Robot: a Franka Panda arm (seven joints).
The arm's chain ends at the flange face. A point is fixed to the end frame.
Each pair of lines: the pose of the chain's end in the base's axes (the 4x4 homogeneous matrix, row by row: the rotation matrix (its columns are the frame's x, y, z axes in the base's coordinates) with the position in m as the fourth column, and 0 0 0 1 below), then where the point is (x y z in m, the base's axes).
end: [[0.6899 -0.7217 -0.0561 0.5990], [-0.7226 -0.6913 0.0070 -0.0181], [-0.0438 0.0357 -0.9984 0.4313], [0 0 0 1]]
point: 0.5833 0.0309 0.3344
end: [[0.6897 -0.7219 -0.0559 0.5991], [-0.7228 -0.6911 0.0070 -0.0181], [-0.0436 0.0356 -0.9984 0.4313], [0 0 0 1]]
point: 0.5834 0.0309 0.3344
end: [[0.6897 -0.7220 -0.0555 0.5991], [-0.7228 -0.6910 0.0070 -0.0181], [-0.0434 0.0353 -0.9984 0.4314], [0 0 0 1]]
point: 0.5835 0.0309 0.3345
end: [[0.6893 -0.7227 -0.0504 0.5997], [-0.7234 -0.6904 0.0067 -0.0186], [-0.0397 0.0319 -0.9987 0.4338], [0 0 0 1]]
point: 0.5846 0.0304 0.3368
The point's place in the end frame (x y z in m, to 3 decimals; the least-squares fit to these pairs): -0.042 -0.026 0.098
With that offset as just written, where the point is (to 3 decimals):
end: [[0.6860 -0.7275 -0.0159 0.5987], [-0.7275 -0.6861 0.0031 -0.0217], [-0.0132 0.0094 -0.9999 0.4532], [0 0 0 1]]
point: 0.587 0.027 0.356
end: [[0.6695 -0.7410 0.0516 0.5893], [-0.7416 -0.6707 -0.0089 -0.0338], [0.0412 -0.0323 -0.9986 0.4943], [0 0 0 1]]
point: 0.586 0.014 0.396
